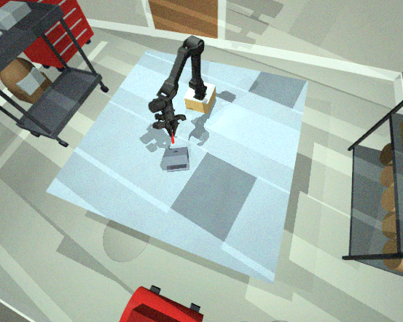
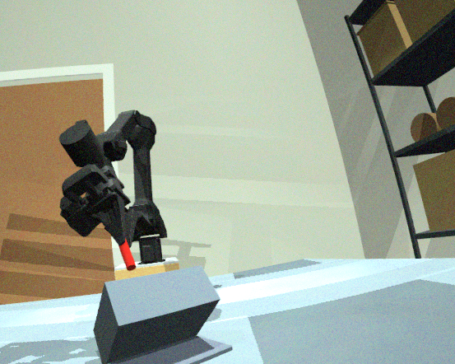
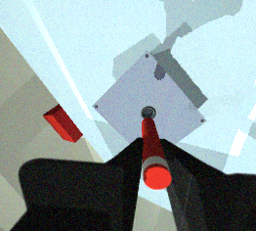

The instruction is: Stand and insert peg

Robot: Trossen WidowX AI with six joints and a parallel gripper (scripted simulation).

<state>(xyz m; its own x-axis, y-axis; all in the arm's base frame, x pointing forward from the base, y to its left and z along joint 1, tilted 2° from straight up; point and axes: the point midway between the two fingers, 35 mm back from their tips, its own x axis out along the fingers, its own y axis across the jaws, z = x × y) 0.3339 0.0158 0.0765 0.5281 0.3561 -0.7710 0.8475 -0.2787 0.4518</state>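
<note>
My gripper tip is 60 mm short of the grey sloped panel, 40 mm to the right of it and 100 mm above it. The rest, counted from my gripper tip: red peg (10 mm behind, 10 mm to the right, 10 mm above).
</note>
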